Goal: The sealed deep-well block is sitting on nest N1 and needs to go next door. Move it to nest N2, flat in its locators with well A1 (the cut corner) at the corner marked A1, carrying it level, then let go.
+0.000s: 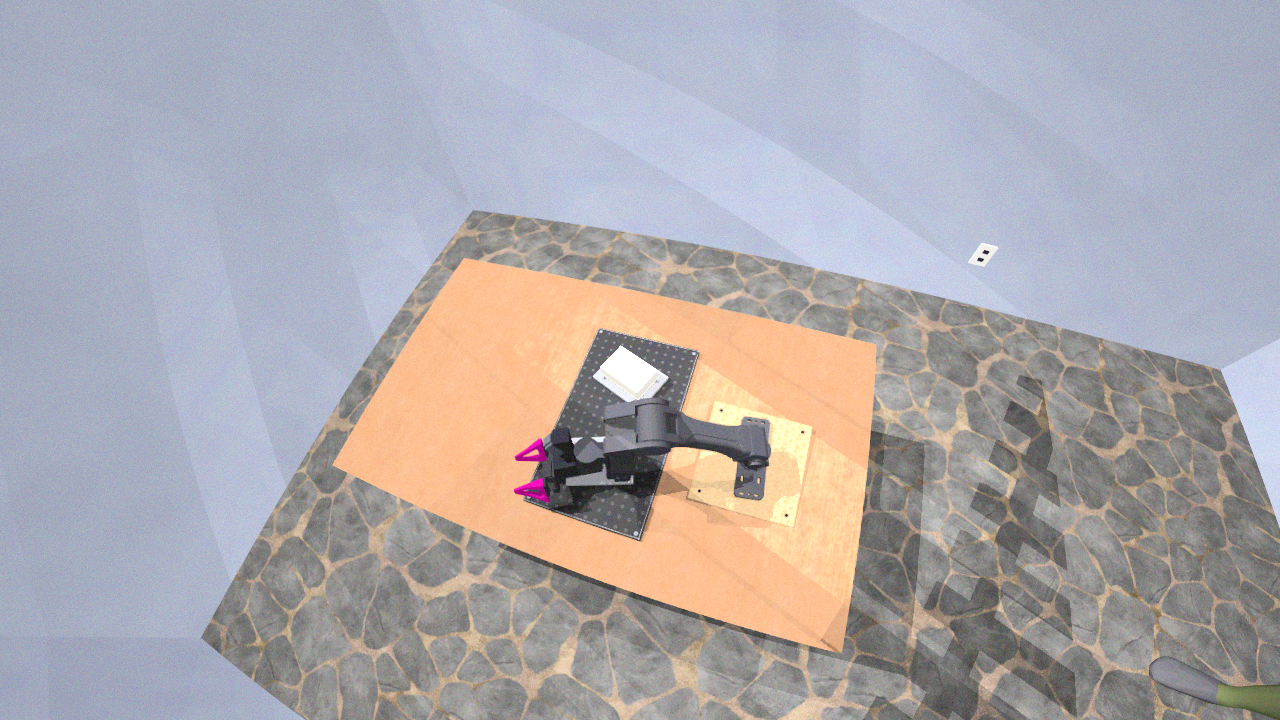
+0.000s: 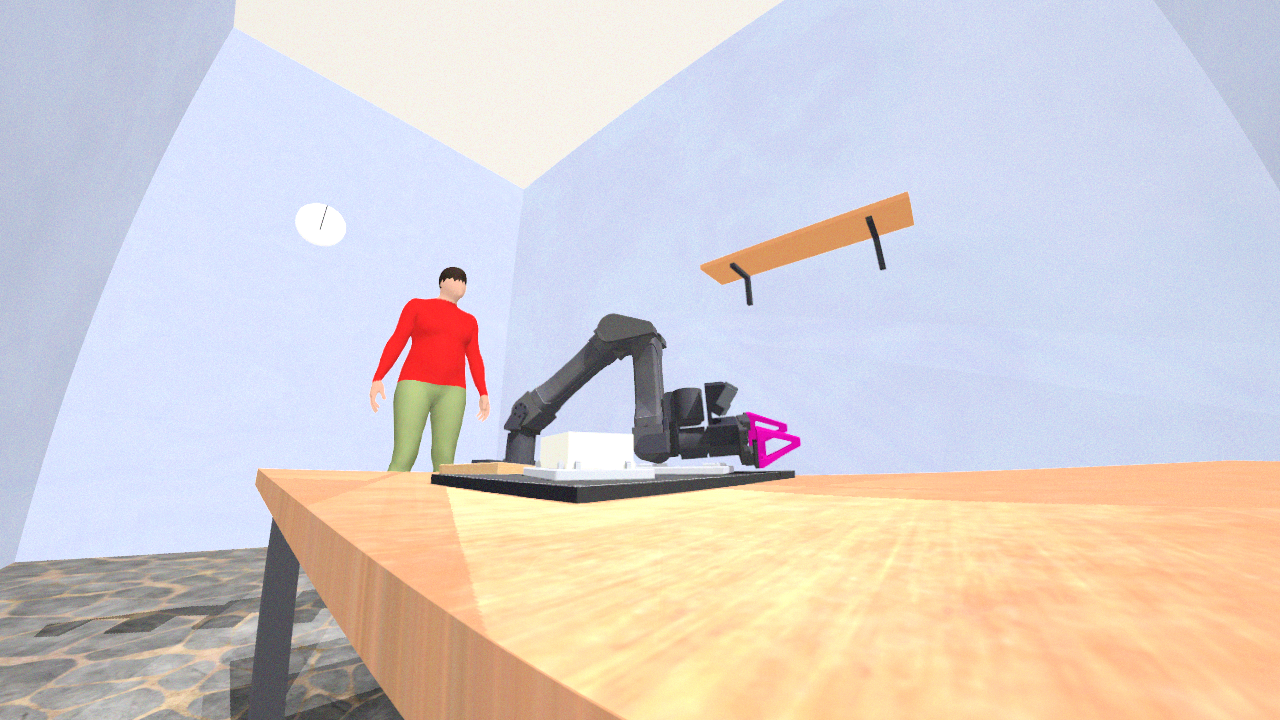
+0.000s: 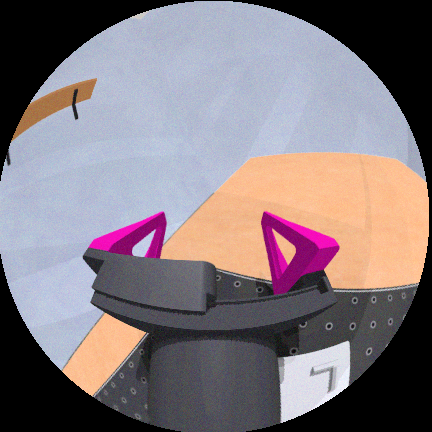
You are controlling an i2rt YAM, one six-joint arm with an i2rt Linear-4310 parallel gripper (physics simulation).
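Frame: origin at the arm's base, x back, y right, z up, level; centimetres.
Where they show: gripper, fingertip midpoint: [image 1: 514,474] [image 2: 793,434] [image 3: 213,216]; arm's base, origin of the base link: [image 1: 752,457] [image 2: 518,468].
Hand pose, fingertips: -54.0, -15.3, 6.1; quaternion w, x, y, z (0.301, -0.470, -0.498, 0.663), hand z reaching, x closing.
Things, the pixels of their top centre, and the offset from my fingertips, as dx, dy, dz. "pt": a spot on its surface instead. Level surfaces: height alone.
- sealed deep-well block, middle of its top: [image 2: 583,436] [image 1: 628,368] +20.5, +32.6, -1.1
- nest N1, middle of its top: [image 2: 583,460] [image 1: 629,374] +20.5, +32.6, -4.3
- Nest N2, surface spot: [image 2: 707,468] pt +11.1, +13.5, -5.6
- black perforated board, middle of its top: [image 2: 642,474] [image 1: 616,421] +19.3, +19.8, -6.4
- wooden table, its level: dz -7.7
The sealed deep-well block [image 1: 629,368] [image 2: 586,449], a white box shape, sits on nest N1 [image 2: 572,474], a light grey plate turned at an angle on the black board. Its cut corner cannot be made out. Nest N2 [image 2: 707,468] [image 3: 315,395] is another light grey plate on the same board, with no block visible on it; the arm hides much of it, and its A1 mark cannot be read. My gripper [image 1: 517,472] [image 2: 793,435] [image 3: 213,216] is open and empty, its magenta fingers pointing roughly horizontally past N2, away from the arm's base and well apart from the block.
The black perforated board [image 1: 581,402] [image 2: 577,493] [image 3: 350,312] lies on the wooden table [image 1: 429,376]. The arm's base stands on a pale wooden plate [image 1: 787,465]. A person [image 2: 434,340] stands behind the table. A wall shelf [image 2: 814,237] [image 3: 60,102] hangs beyond.
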